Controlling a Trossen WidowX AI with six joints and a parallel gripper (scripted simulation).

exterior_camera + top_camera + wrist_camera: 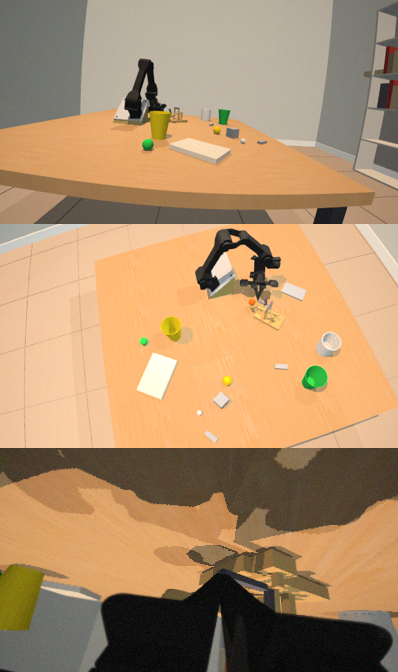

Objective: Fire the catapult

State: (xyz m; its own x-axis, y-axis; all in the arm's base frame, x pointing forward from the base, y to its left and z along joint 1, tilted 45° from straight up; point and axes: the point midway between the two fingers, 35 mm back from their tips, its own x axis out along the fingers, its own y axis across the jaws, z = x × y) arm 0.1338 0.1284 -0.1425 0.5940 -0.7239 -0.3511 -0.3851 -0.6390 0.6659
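Now: the orange ball 2 cm ahead of my gripper tip, 4 cm to the right of it and 3 cm above it. Round my gripper tip: white mug 35 cm ahead, 21 cm to the left; yellow ball 34 cm ahead, 29 cm to the right, 1 cm below; wooden catapult 6 cm ahead, 1 cm to the left, 2 cm above.
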